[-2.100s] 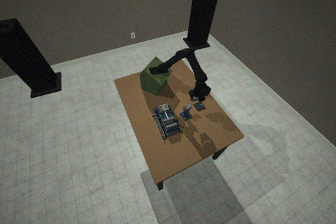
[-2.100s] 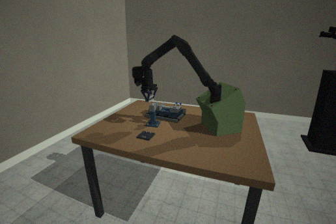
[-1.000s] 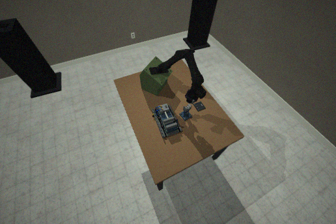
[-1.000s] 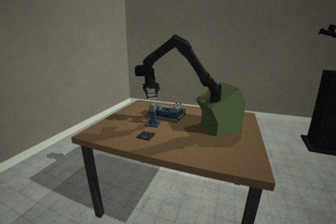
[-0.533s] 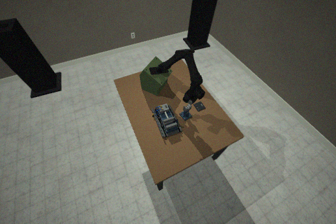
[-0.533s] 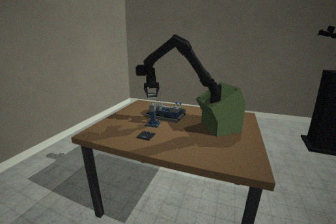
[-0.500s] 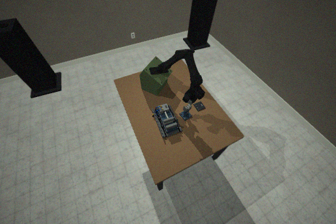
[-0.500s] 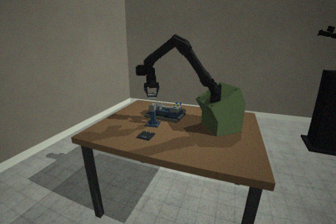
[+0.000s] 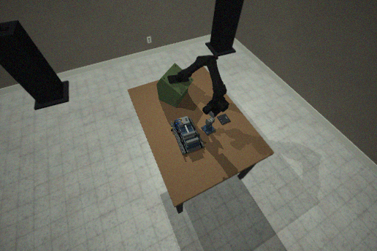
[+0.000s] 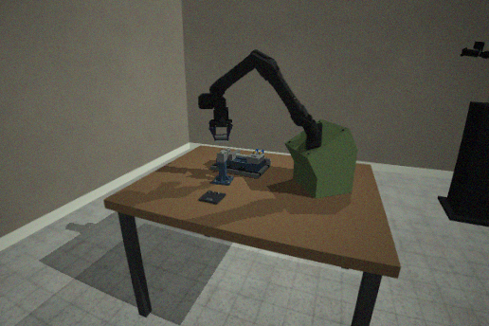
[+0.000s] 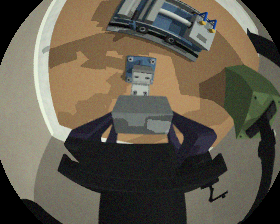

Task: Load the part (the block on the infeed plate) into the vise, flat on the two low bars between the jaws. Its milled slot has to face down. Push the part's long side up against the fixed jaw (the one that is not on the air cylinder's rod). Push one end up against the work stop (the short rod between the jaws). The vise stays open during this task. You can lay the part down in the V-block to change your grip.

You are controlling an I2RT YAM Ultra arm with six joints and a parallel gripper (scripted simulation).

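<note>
Right now my hand is right at the part. Round my hand: vise (20 cm to the right, 19 cm below); then infeed plate (22 cm below, 17 cm to the left, 4 cm behind).
</note>
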